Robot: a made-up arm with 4 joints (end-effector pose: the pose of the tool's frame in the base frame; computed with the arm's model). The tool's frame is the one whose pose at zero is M.
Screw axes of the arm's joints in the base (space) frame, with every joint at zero. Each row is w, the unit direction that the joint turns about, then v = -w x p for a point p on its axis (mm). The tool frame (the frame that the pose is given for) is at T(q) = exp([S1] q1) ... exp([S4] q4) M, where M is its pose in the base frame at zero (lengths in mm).
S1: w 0 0 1 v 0 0 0
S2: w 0 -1 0 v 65.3 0 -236
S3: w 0 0 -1 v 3.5 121.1 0
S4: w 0 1 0 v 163.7 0 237.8
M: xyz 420.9 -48.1 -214.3 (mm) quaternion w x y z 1 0 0 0
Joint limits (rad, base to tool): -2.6..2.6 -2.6..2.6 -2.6..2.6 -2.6..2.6
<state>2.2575 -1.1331 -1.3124 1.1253</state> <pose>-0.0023 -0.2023 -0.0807 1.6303 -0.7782 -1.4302</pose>
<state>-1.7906 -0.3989 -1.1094 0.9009</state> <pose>0.1246 -0.1183 -0.3108 0.6803 0.9018 -0.4451</pose>
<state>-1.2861 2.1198 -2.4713 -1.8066</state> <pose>0.2062 -0.3202 -0.0710 -0.7391 -0.3815 2.0243</pose>
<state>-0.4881 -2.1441 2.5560 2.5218</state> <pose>0.0642 0.0427 0.2989 -0.5635 -0.3988 2.1660</pose>
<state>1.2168 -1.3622 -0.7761 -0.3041</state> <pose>-0.1522 0.1057 -0.1130 -0.0897 1.3083 1.6024</pose>
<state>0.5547 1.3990 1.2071 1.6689</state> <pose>0.5547 0.2677 -0.1415 1.1090 0.5636 0.4376</pose>
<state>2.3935 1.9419 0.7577 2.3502</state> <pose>-0.4401 0.4124 0.0146 -0.1785 1.0304 2.6515</pose>
